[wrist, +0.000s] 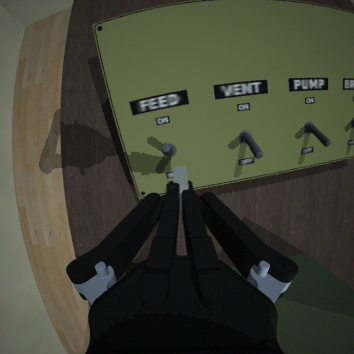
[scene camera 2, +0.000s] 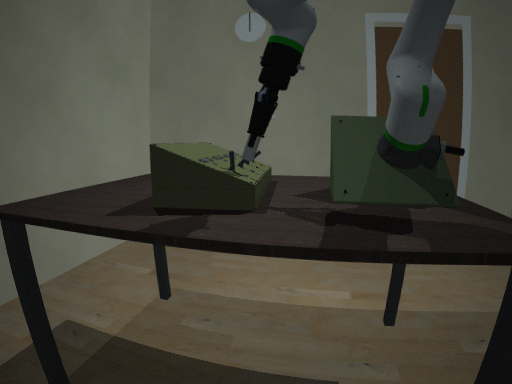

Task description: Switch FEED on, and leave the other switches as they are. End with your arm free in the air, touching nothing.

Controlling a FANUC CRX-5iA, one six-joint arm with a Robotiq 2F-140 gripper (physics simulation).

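Frame: origin at the arm's base, x left, y back, z up, level; millimetres.
Seen in the pictures: gripper, between the fingertips: (wrist: 179, 175) (scene camera 2: 247, 160); arm's base, origin of its link: (scene camera 2: 400, 150).
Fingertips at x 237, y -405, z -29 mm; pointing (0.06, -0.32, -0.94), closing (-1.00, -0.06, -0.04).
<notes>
Pixels of each thing's top centre, then the offset from my fingertips to it. "spot": a spot on its surface instead. Level surfaces: height alone.
- FEED lever, a spot on its surface: (wrist: 168, 149) spot: dz +24, dx +15, dy -32 mm
- label, a spot on its surface: (wrist: 162, 120) spot: dz -8, dx +29, dy -76 mm
- VENT lever, a spot on its surface: (wrist: 253, 145) spot: dz +5, dx -99, dy -47 mm
- PUMP lever, a spot on its surface: (wrist: 319, 135) spot: dz +2, dx -214, dy -74 mm
- dark table, height of its surface: dz -112 mm
- dark lever, centre of its top: (wrist: 165, 148) (scene camera 2: 232, 150) dz +24, dx +19, dy -33 mm
The FEED lever (wrist: 168, 149) is seen nearly end-on in the wrist view, between its ON label (wrist: 162, 120) and a partly covered OFF label. It seems to lean toward OFF, but the angle leaves this uncertain. The VENT lever (wrist: 253, 145) and the PUMP lever (wrist: 319, 135) lean toward OFF. Part of the BRAKE lever shows at the right edge. My gripper (scene camera 2: 247, 160) (wrist: 179, 175) is shut and empty. Its tip is low at the sloped panel, just on the OFF side of the FEED lever; whether it touches the lever or the panel I cannot tell.
The yellow-green switch box (scene camera 2: 205, 187) (wrist: 200, 45) stands on the dark table (scene camera 2: 280, 235). One dark lever (scene camera 2: 232, 161) stands upright on its near side. A green panel (scene camera 2: 352, 160) stands at the right, with a large arm part (scene camera 2: 412, 110) in front of it.
</notes>
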